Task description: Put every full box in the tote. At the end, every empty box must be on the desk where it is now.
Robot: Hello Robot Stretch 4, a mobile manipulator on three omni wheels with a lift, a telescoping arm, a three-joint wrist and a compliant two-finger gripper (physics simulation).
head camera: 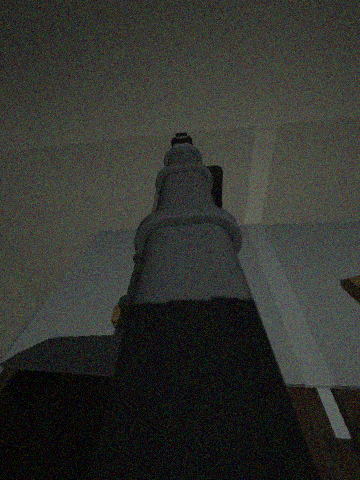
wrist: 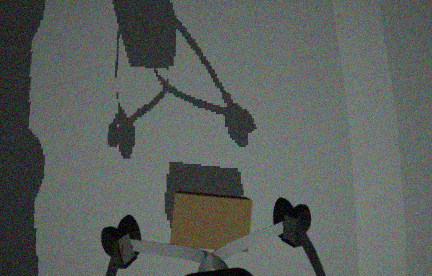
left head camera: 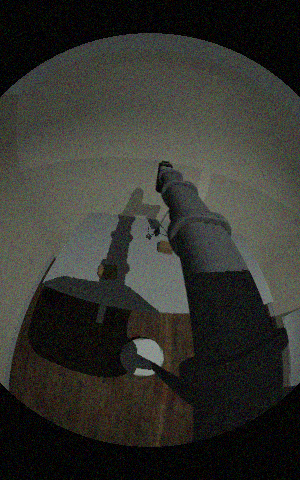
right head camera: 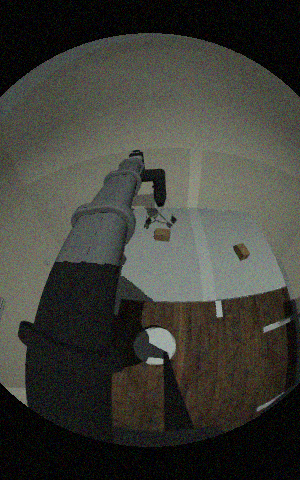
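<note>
A brown box [wrist: 211, 220] [right head camera: 161, 234] [left head camera: 164, 247] sits on the pale desk [wrist: 300, 100] [right head camera: 175, 280] [left head camera: 160, 295]. My gripper [wrist: 207, 223] [right head camera: 160, 221] is open; in the wrist view its fingertips stand apart left and right of this box, touching neither side, and seem above it. The gripper hides the box's near edge. A second box [right head camera: 241, 251] [head camera: 352, 286] sits on the right of the desk. A third box [left head camera: 107, 271] [head camera: 116, 316] sits at the left in the arm's shadow. Which boxes are full cannot be told. The tote does not show in these views.
The telescoping arm [head camera: 192, 260] [left head camera: 200, 240] [right head camera: 102, 227] reaches over the desk and hides part of it. A wall stands behind the desk. Brown wooden floor [right head camera: 225, 360] with a pale disc [left head camera: 152, 352] [right head camera: 165, 340] lies in front. Dark shadows cover the left front. The light is dim.
</note>
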